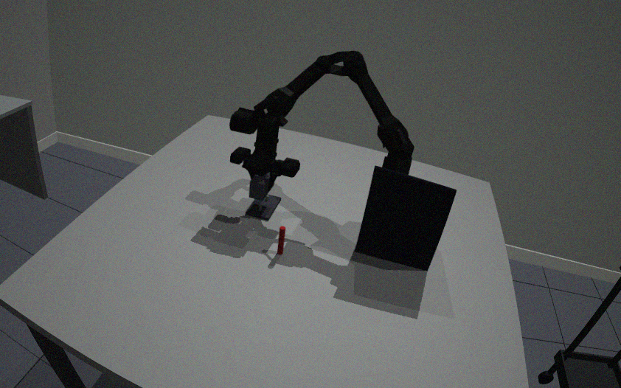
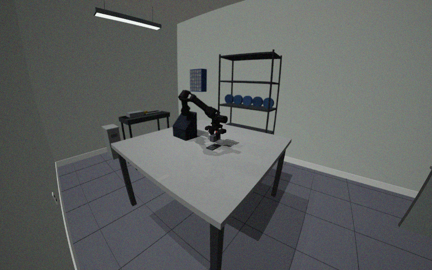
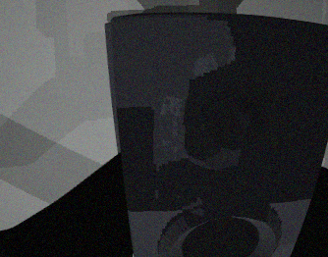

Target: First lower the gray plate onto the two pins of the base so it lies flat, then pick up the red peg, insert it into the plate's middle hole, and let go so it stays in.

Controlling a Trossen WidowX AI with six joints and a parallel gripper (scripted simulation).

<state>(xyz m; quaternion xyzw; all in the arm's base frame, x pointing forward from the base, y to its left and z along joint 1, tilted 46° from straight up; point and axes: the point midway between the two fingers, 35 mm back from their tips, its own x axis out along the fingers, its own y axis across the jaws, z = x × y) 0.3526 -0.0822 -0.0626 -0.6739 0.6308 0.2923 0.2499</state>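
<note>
Now: the red peg 15 cm to the left of my gripper tip, 13 cm behind it and 3 cm below it. Round my gripper tip: gray plate 3 cm above.
</note>
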